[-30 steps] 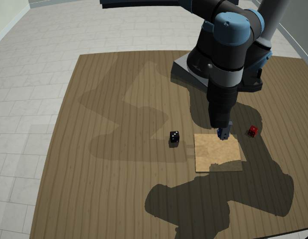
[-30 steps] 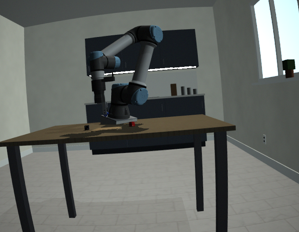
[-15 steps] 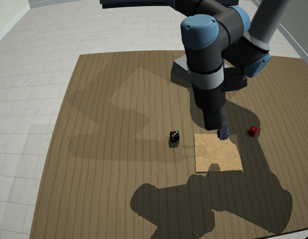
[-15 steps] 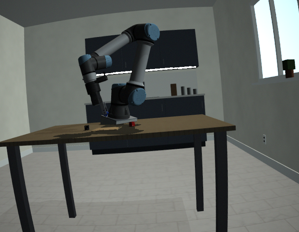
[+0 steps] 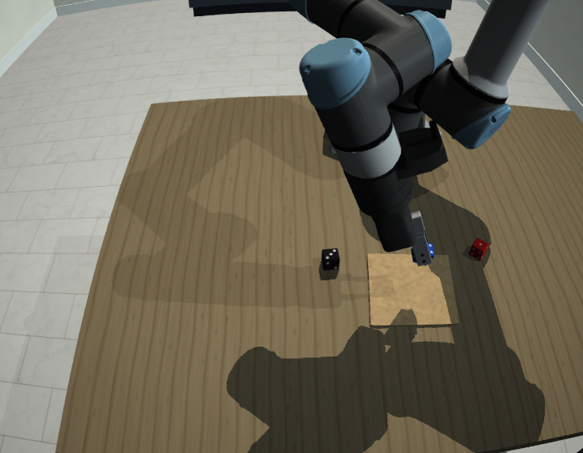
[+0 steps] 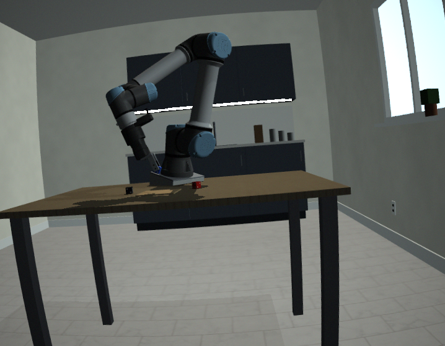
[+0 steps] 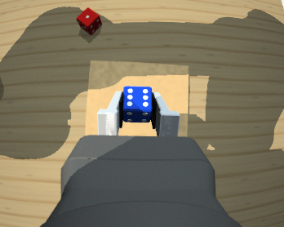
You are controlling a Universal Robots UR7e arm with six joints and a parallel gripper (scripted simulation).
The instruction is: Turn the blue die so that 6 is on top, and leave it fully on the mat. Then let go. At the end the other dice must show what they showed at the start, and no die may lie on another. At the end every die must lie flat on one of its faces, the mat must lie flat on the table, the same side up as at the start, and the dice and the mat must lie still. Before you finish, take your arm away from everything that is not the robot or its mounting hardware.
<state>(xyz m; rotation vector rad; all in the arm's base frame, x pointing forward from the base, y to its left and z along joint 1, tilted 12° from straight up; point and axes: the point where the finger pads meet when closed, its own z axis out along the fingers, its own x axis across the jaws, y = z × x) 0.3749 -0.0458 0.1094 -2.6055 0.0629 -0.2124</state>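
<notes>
The blue die is 10 mm below my hand. The rest, counted from my hand: black die 60 mm behind, 120 mm to the right, 90 mm below; then red die 60 mm behind, 140 mm to the left, 90 mm below; then tan mat 100 mm below.
</notes>
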